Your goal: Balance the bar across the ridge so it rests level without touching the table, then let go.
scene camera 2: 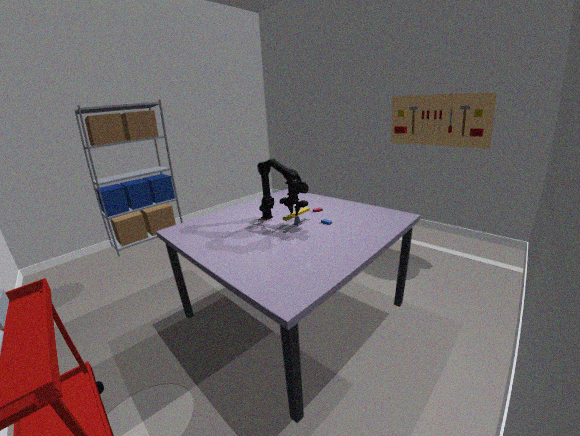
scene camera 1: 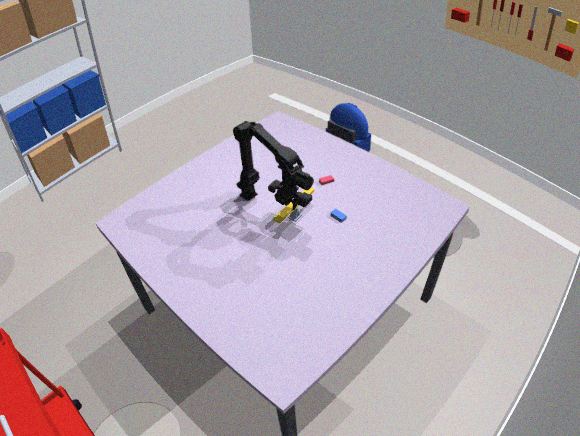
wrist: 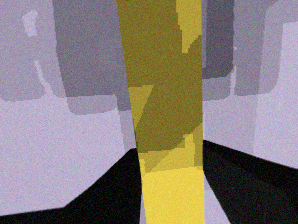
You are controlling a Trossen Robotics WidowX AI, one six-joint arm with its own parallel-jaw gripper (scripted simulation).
My gripper (scene camera 1: 290, 208) carries a bar (wrist: 163, 53).
My gripper shows as well in the wrist view (wrist: 168, 152).
